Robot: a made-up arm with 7 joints.
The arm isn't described. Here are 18 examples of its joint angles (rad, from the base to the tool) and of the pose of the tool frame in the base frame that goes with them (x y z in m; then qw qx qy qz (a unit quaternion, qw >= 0)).
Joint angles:
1: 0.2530 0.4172 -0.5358 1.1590 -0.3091 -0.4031 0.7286
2: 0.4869 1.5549 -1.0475 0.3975 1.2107 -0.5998 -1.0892
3: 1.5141 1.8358 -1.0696 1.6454 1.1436 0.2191 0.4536
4: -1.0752 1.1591 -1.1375 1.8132 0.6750 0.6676 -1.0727
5: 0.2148 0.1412 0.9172 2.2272 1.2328 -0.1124 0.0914
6: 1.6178 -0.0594 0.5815 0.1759 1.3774 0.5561 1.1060
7: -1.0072 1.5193 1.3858 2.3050 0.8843 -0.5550 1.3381
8: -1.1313 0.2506 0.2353 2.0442 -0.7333 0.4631 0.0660
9: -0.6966 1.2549 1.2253 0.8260 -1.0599 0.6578 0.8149
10: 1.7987 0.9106 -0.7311 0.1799 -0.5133 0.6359 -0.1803
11: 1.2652 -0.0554 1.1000 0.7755 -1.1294 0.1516 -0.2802
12: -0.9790 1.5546 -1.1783 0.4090 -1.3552 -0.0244 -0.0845
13: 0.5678 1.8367 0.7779 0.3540 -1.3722 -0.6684 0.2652
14: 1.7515 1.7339 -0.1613 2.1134 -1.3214 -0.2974 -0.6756
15: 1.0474 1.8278 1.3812 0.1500 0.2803 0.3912 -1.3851
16: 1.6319 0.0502 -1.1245 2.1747 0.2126 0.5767 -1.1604
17: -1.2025 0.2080 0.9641 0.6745 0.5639 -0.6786 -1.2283
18: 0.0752 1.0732 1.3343 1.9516 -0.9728 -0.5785 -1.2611
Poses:
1: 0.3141 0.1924 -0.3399 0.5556 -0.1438 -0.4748 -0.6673
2: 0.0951 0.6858 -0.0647 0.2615 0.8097 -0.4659 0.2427
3: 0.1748 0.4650 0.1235 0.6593 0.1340 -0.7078 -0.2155
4: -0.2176 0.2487 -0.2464 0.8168 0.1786 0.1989 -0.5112
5: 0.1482 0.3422 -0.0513 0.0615 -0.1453 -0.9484 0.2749
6: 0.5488 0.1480 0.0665 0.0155 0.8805 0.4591 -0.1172
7: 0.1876 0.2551 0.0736 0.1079 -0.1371 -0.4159 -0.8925
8: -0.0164 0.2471 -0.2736 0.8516 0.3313 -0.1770 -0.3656
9: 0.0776 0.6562 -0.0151 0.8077 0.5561 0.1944 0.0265
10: 0.3461 0.5685 0.1183 0.6461 0.7071 -0.2424 0.1540
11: 0.4885 0.3009 -0.0615 0.6644 0.3402 -0.6018 0.2841
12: -0.0683 0.6843 -0.0969 0.0520 0.1994 -0.5093 0.8355
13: -0.0532 0.6551 0.2111 0.5741 0.7595 -0.0761 -0.2962
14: -0.0264 0.2919 0.2340 0.5537 -0.8116 0.0646 0.1748
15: -0.1518 0.6774 0.0966 0.0229 0.2212 -0.1216 0.9673
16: 0.1231 -0.0462 0.1065 0.0451 -0.0227 -0.9979 -0.0400
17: -0.3879 0.3956 -0.2558 0.2793 0.9037 -0.0204 0.3238
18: 0.0500 0.4264 0.1417 0.5418 -0.6966 0.4680 0.0478
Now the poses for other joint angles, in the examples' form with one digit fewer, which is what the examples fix.
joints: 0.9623 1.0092 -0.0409 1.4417 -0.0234 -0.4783 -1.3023
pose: 0.302 0.413 0.125 0.162 -0.416 0.833 -0.327
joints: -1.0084 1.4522 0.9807 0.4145 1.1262 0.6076 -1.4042
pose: 0.058 0.693 -0.037 0.332 0.809 0.103 0.474
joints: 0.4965 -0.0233 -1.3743 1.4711 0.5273 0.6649 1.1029
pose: 0.190 -0.124 -0.237 0.440 -0.621 0.005 -0.648
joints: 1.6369 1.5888 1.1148 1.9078 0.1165 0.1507 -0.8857
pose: -0.246 0.335 0.100 0.674 -0.342 0.395 -0.522
